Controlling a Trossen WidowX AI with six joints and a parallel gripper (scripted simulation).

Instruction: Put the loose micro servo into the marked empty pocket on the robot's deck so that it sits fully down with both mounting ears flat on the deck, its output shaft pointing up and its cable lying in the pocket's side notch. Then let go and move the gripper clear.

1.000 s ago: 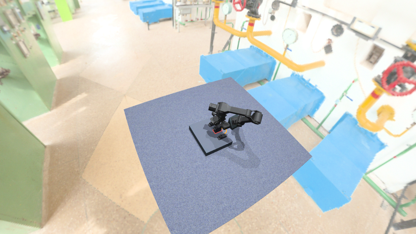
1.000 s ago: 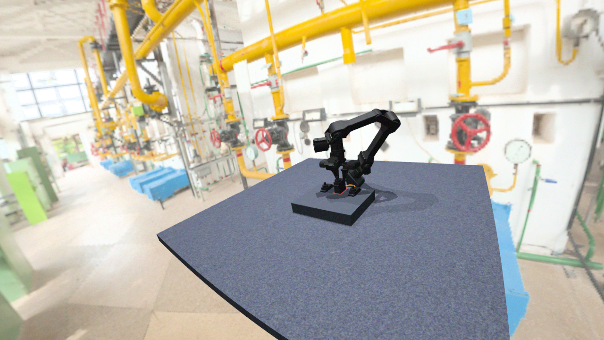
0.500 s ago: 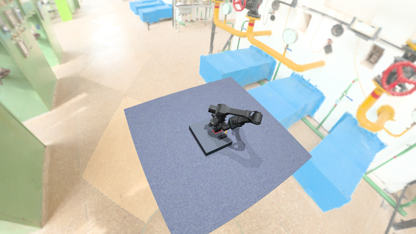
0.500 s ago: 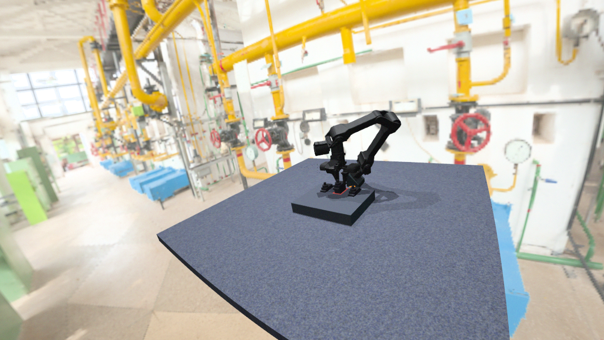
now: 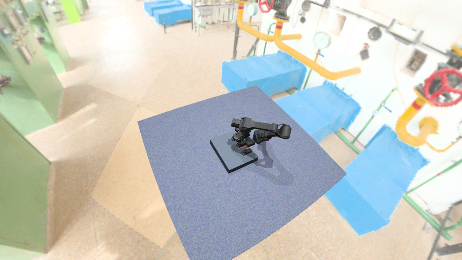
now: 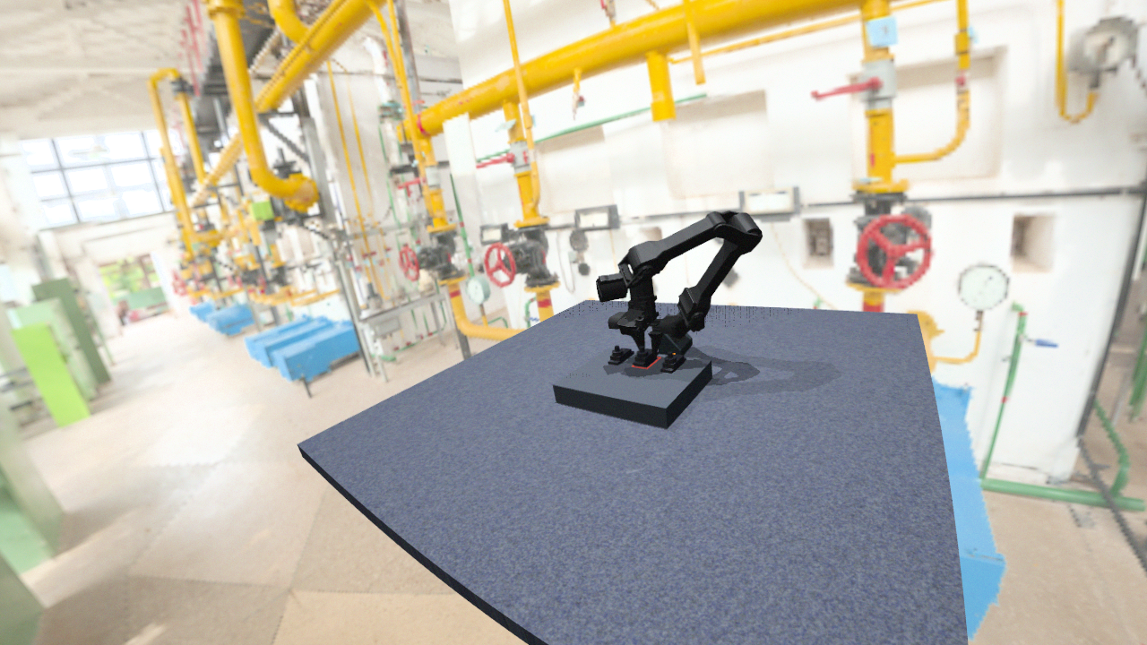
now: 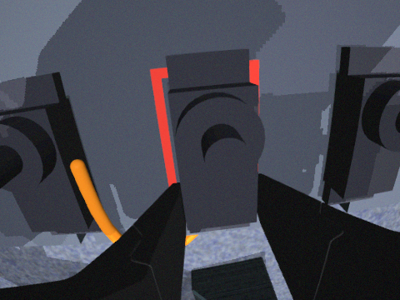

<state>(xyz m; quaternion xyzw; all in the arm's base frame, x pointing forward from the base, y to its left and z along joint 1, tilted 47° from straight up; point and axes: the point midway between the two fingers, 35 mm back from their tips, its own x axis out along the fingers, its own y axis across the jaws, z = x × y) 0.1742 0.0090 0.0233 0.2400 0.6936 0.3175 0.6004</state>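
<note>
My gripper tip is now 12 cm short of the deck, 1 cm to the right of it and 4 cm above it.
</note>
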